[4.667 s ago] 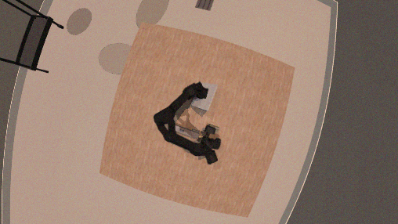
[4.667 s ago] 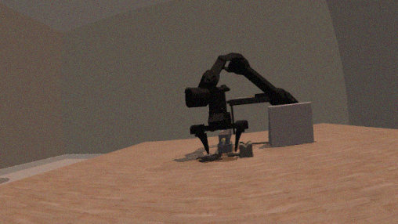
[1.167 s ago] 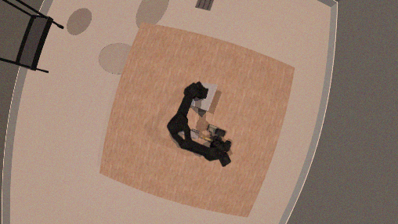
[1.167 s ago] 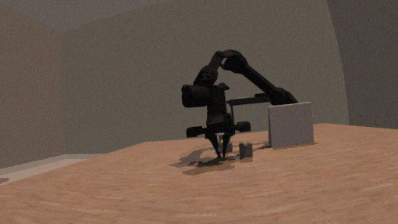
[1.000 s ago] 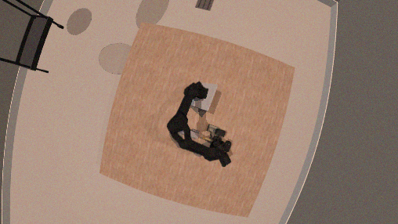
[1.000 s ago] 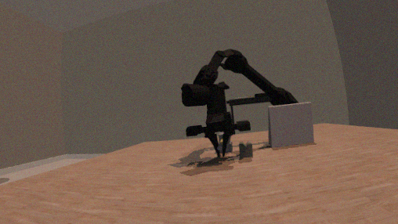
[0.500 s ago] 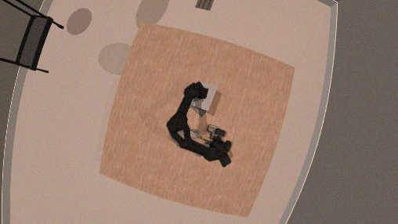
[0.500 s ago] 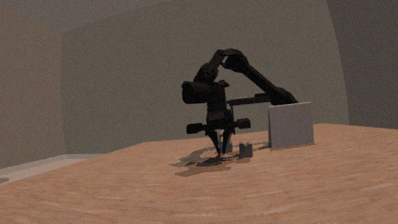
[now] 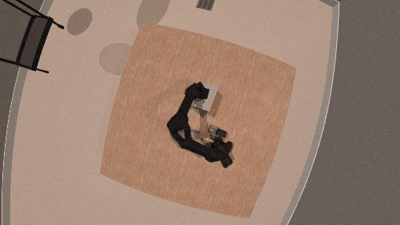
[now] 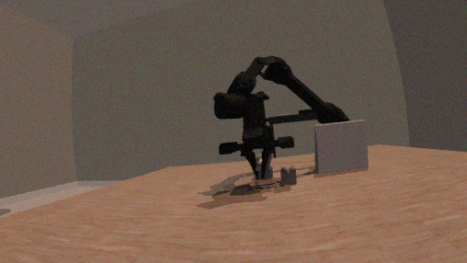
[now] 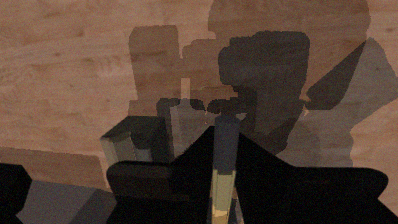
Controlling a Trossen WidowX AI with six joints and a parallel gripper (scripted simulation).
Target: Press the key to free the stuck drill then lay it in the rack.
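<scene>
The drill is 4 cm to the right of my gripper tip and 4 cm above it. The rest, counted from my gripper tip: grey rack 8 cm behind, 3 cm to the right.
</scene>
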